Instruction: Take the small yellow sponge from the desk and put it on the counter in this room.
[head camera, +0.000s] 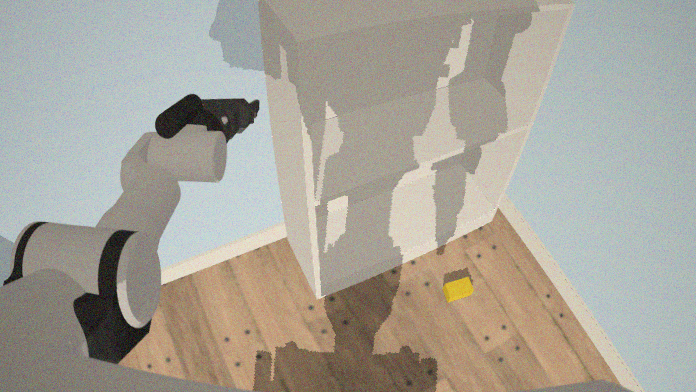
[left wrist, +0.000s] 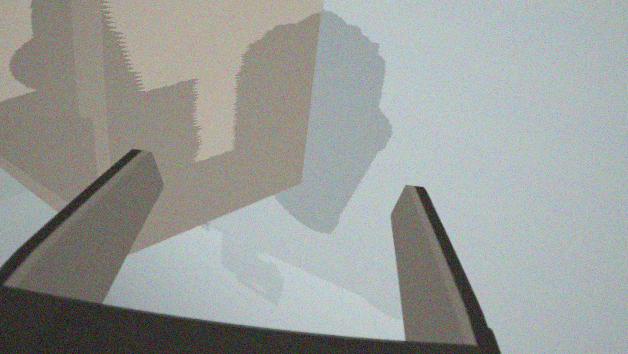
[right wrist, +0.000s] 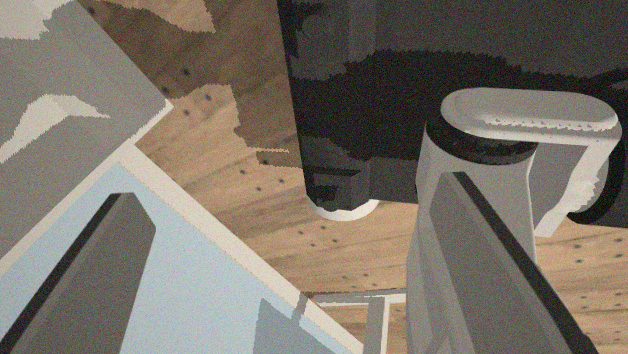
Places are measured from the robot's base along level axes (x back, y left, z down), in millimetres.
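Pixels of known places: left gripper, fingertip midpoint: (head camera: 229, 105) (left wrist: 278, 184); right gripper, fingertip midpoint: (right wrist: 289, 201).
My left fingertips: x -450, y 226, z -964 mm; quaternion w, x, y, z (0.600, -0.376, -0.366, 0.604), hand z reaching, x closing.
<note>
Behind a point stands the place of what it marks.
The small yellow sponge (head camera: 457, 288) @[y -408, x -551, z -46 mm] lies on the wooden floor in the head view, to the right of the foot of a tall pale bookshelf (head camera: 404, 136) @[y -147, x -767, z -581 mm], near the corner of the room. My left gripper (head camera: 245, 114) is raised high at the left of the bookshelf, far from the sponge. In the left wrist view its fingers (left wrist: 281, 175) @[y 226, x -450, z -964 mm] stand wide apart with nothing between them, facing the wall and the shelf's side (left wrist: 175, 88) @[y 127, x -561, z -931 mm]. My right gripper (right wrist: 289, 201) @[y -222, x 77, z -590 mm] is open and empty, low by my own base (right wrist: 395, 88) @[y -54, x 111, z -169 mm]. No desk or counter is in view.
Light blue walls with a white skirting board (head camera: 559, 273) @[y -857, x -585, z -79 mm] close in the corner. The bookshelf stands against the wall between my left arm (head camera: 145, 194) @[y 208, x -101, z -1152 mm] and the sponge. My body's shadow falls over the shelf and the floor (head camera: 350, 331) @[y -23, x -393, z -1 mm].
</note>
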